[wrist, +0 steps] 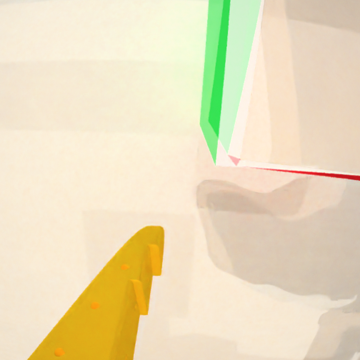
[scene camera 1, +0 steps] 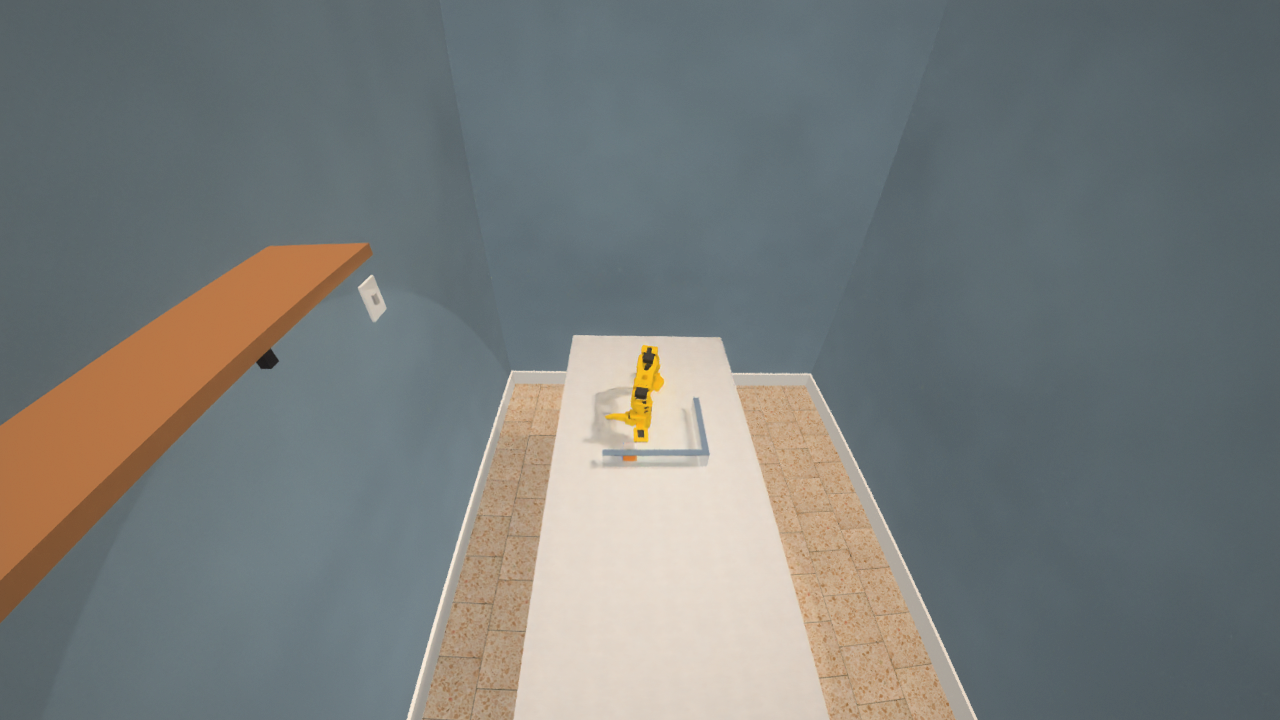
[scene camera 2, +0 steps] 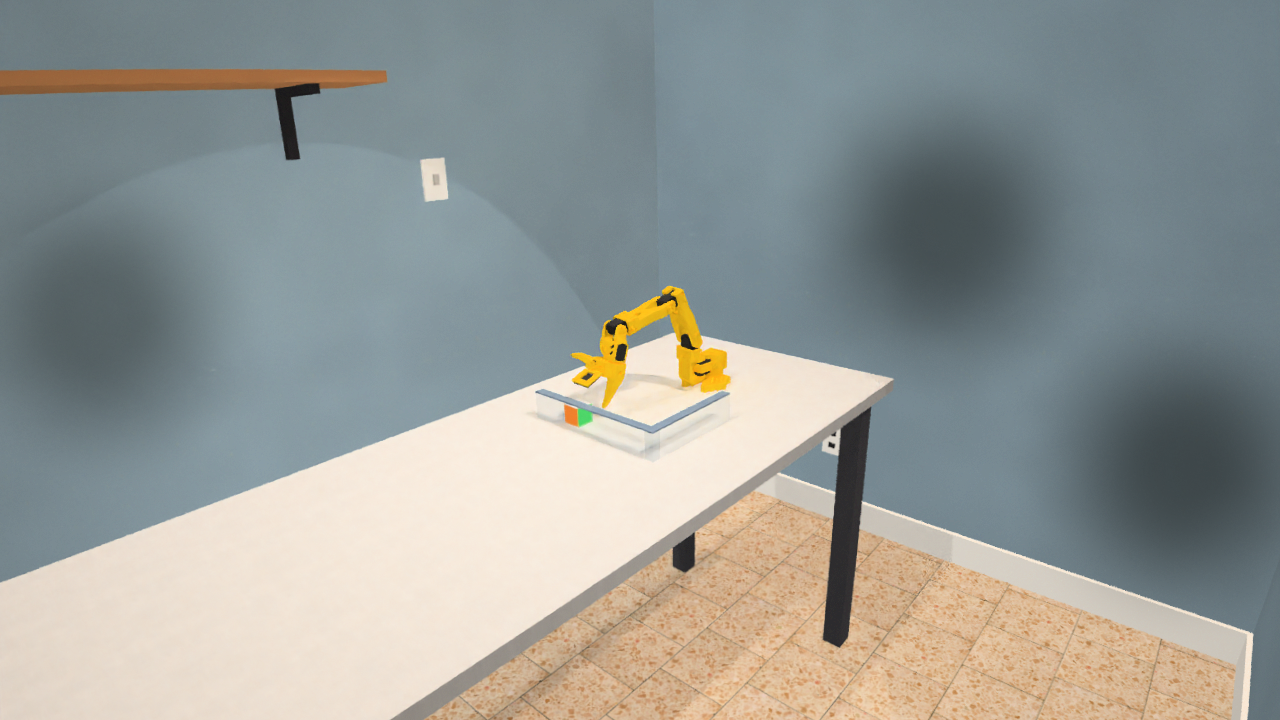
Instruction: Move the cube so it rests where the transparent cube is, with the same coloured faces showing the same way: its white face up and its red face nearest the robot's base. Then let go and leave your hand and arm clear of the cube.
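Where they show: hand, its tool point: [scene camera 2: 603, 405]; arm's base, origin of its link: [scene camera 2: 699, 386].
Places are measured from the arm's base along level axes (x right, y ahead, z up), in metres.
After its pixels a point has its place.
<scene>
The cube [scene camera 1: 629, 457] @[x 0.077, y 0.353, z 0.048 m] [scene camera 2: 571, 415] [wrist: 221, 60] sits low behind the clear wall, orange towards scene camera 2 and green to the right. In the wrist view a thin red edge shows at the lower right; its top face is not clear. Paler translucent green of the transparent cube [wrist: 208, 75] overlaps it closely there; any small offset is hard to judge. My gripper [scene camera 1: 623, 428] @[x 0.045, y 0.269, z 0.030 m] [scene camera 2: 590, 380] is fully open and empty, on the base side of the cube and above the table. One notched jaw [wrist: 110, 305] shows in the wrist view, apart from the cube.
A low clear wall with a blue-grey rim [scene camera 1: 662, 453] @[x -0.021, y 0.348, z 0.060 m] [scene camera 2: 617, 418] @[x -0.072, y 0.348, z 0.060 m] forms an L around the work area, one side beyond the cube, the other to the right. The yellow arm reaches from its base at the table's [scene camera 1: 653, 573] @[x 0.019, y 0.673, z 0.000 m] [scene camera 2: 358, 546] @[x 0.001, y 0.837, z 0.000 m] far end. A wooden shelf [scene camera 1: 223, 331] [scene camera 2: 179, 80] hangs at left.
</scene>
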